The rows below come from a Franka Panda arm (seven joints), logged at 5 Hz.
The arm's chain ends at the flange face. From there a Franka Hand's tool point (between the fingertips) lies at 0.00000 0.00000 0.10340 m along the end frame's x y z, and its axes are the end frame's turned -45 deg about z.
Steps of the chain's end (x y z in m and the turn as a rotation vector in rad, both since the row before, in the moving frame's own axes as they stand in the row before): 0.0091, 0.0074, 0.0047, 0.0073, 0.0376, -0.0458; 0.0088, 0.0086, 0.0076, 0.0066, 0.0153, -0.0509; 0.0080, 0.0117, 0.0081, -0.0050, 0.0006, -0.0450; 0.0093, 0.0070, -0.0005, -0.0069, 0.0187, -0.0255; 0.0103, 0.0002, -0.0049, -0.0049, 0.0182, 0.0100; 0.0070, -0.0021, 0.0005, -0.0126, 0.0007, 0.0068
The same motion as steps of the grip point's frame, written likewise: 0.0045, 0.0138, 0.0046, -0.0214, 0.0317, -0.0458; 0.0018, 0.0129, 0.0076, -0.0062, 0.0155, -0.0509; -0.0029, 0.0143, 0.0081, -0.0040, -0.0031, -0.0450; 0.0025, 0.0134, -0.0005, -0.0181, 0.0083, -0.0255; 0.0081, 0.0091, -0.0049, -0.0163, 0.0094, 0.0100; 0.0056, 0.0044, 0.0005, -0.0094, -0.0084, 0.0068
